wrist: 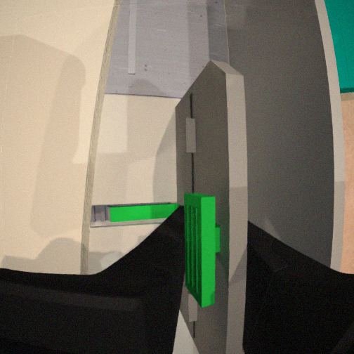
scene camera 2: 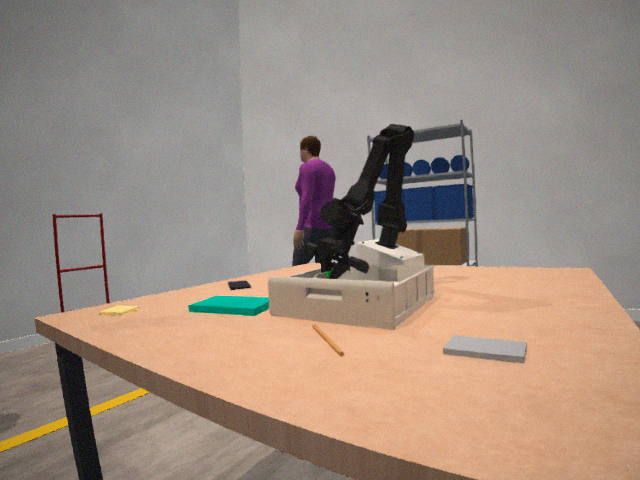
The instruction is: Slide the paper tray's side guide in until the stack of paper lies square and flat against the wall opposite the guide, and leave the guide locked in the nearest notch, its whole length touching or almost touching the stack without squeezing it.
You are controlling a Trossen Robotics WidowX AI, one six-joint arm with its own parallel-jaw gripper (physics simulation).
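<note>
The side guide, a grey upright plate, stands in the beige paper tray. Its green ribbed lever is pressed near the plate's face; some green shows in the scene view. My gripper is shut on the guide and lever, one black finger on each side. The cream paper stack lies at the left in the wrist view, its edge apart from the guide, with bare tray floor between. A green bar lies in the floor slot. The stack's far side and opposite wall are hidden.
A teal book lies beside the tray. A pencil and a grey block lie in front. A yellow note pad and a black item lie at the left. A person stands behind the table.
</note>
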